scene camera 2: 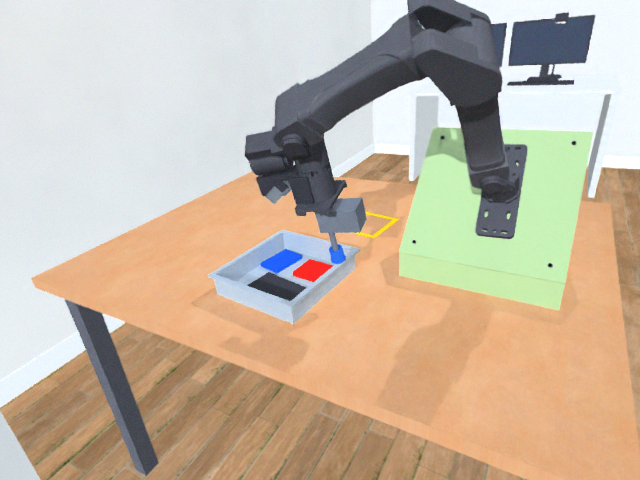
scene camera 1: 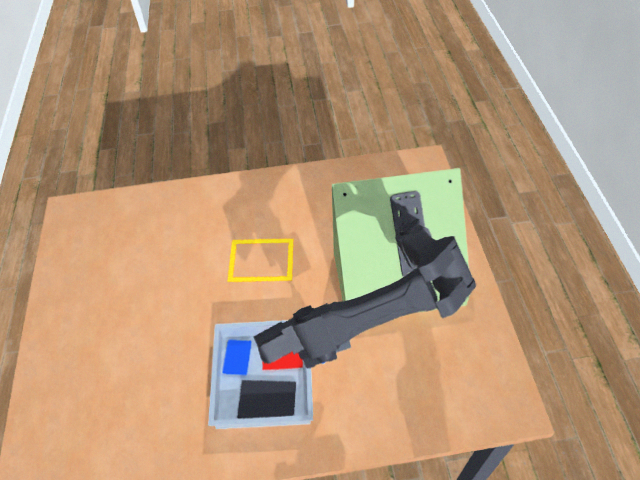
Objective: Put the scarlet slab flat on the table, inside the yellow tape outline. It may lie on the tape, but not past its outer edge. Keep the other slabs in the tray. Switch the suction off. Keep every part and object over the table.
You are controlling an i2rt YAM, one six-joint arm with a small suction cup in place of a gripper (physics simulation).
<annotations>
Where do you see a blue slab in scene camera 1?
236, 361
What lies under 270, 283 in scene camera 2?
A black slab.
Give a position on a black slab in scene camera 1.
258, 399
</annotations>
